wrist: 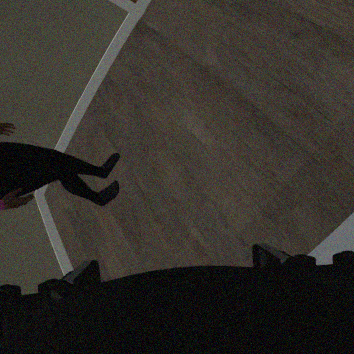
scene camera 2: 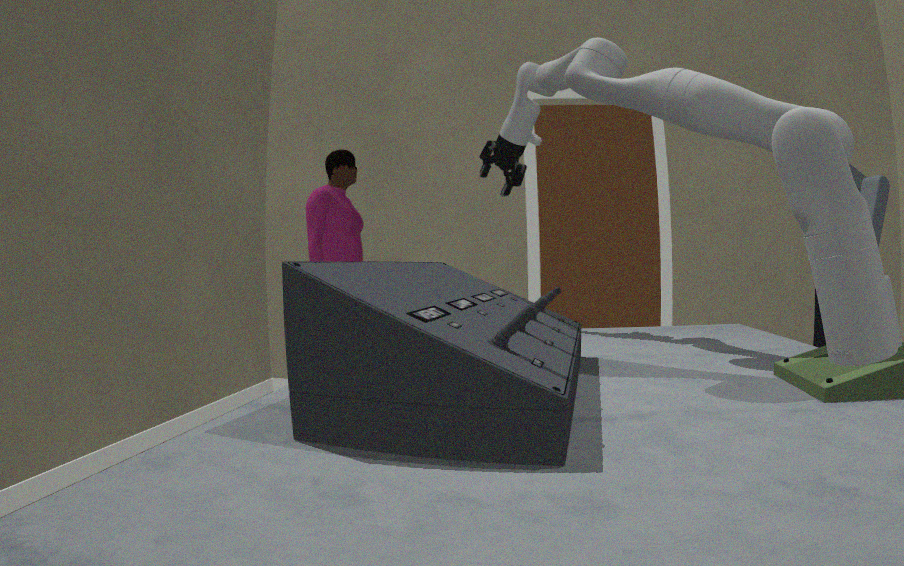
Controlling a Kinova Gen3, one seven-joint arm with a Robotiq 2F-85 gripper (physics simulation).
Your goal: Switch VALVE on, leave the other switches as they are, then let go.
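Places are measured from the arm's base along level axes (x ahead, y left, z up), in metres.
Pixels of known places: gripper, fingertip midpoint: point(scene camera 2: 492, 186); arm's base at its link origin: point(scene camera 2: 862, 354).
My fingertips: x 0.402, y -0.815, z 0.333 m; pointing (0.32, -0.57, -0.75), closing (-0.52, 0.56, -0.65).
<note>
Ahead of a thing's pixels: the offset from my fingertips to its top centre. "spot": to the spot under its first point.
A dark grey console point(scene camera 2: 426, 380) with a sloping top stands in scene camera 2. Its panel carries a row of black-framed plates, the nearest plate @(spot: dx +0.161, dy +0.825, dz -0.255 m) point(scene camera 2: 428, 313) being the largest. Dark switch levers @(dx +0.080, dy +0.846, dz -0.246 m) point(scene camera 2: 527, 318) overlap one another, so their number and separate positions are hard to tell. The lettering is too small to read, and I cannot tell which switch is VALVE. My gripper point(scene camera 2: 495, 184) point(wrist: 176, 270) is open and empty, high above the panel and apart from the levers. The console and its switches do not show in the wrist view.
A person in a pink top point(scene camera 2: 334, 226) stands behind the console; dark legs point(wrist: 75, 175) show in the wrist view. The arm's green base point(scene camera 2: 803, 380) is at the right. A brown door point(scene camera 2: 600, 220) is in the back wall. Wooden floor point(wrist: 200, 150) shows below the gripper.
</note>
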